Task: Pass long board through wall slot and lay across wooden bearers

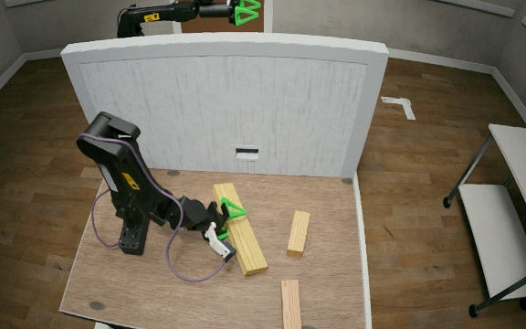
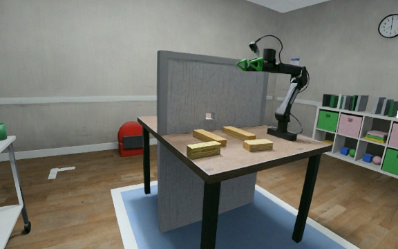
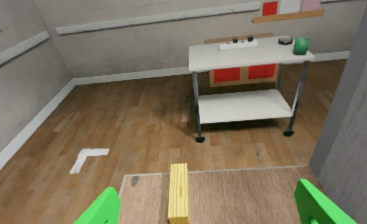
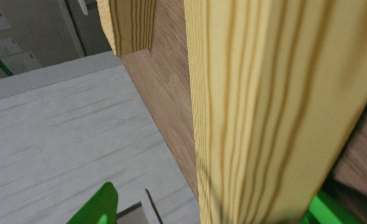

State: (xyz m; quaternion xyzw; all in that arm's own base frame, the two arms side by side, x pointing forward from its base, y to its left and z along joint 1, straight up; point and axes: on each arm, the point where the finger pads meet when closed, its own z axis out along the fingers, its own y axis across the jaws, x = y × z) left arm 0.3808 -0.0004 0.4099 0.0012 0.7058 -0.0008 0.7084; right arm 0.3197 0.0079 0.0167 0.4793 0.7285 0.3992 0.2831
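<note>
My right hand is 3 cm above the long board.
</note>
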